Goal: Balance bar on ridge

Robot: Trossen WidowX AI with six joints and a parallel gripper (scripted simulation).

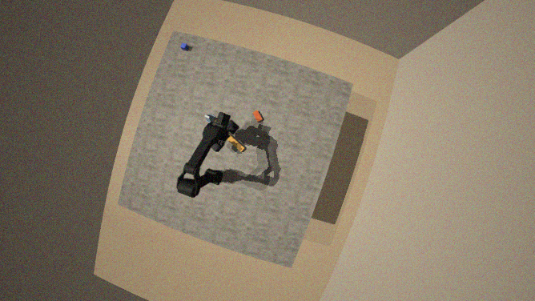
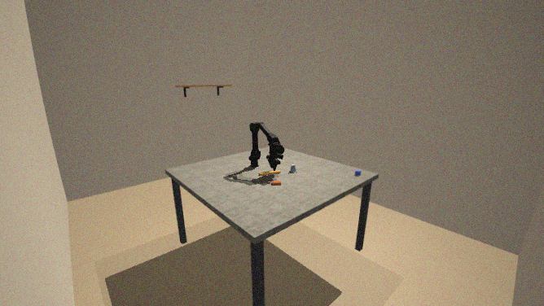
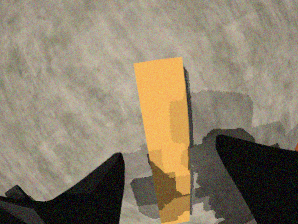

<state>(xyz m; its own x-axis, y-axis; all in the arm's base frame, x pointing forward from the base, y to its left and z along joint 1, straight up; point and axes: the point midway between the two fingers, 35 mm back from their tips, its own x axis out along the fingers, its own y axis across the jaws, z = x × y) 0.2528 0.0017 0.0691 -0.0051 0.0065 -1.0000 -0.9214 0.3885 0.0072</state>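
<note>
Now: the yellow-orange bar 1 cm behind my gripper tip, 3 cm to the right of it and 3 cm below it. Round my gripper tip: orange ridge block 18 cm ahead, 13 cm to the right, 3 cm below; then small blue cube 49 cm ahead, 50 cm to the left, 2 cm below.
</note>
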